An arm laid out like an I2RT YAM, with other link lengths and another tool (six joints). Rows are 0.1 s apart.
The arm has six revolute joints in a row. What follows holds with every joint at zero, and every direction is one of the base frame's. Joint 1 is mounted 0.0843 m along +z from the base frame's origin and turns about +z. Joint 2 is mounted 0.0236 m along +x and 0.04 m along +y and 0.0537 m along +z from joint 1 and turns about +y. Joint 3 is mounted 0.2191 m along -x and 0.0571 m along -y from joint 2 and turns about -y. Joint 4 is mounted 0.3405 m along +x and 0.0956 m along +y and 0.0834 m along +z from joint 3 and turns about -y. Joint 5 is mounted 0.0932 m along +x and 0.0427 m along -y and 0.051 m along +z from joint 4 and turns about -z. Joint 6 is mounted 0.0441 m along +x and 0.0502 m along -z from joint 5 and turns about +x. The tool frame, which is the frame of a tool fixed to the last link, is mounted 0.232 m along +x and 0.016 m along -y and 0.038 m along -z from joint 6; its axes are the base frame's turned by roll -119.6, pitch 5.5 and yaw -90 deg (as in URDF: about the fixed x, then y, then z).
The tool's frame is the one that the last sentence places.
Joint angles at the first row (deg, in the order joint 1, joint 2, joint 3, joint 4, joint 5, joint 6):
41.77 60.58 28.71 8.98 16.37 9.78
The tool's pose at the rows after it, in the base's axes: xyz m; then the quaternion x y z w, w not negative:
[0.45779 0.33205 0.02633 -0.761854 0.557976 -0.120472 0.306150]
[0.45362 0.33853 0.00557 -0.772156 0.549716 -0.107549 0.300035]
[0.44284 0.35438 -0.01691 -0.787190 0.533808 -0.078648 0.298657]
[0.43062 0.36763 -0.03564 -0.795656 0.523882 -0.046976 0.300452]
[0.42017 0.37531 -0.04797 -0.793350 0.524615 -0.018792 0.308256]
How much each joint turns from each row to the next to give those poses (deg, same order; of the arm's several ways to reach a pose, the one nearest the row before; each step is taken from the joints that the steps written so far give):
-1.59 2.58 -0.84 2.92 -1.90 0.75
-0.20 2.94 -0.32 2.11 -2.08 -0.11
0.00 3.29 -0.13 2.20 -3.96 0.60
0.01 2.49 -0.38 1.90 -3.54 1.52
0.04 1.19 -1.12 2.11 -2.15 2.57

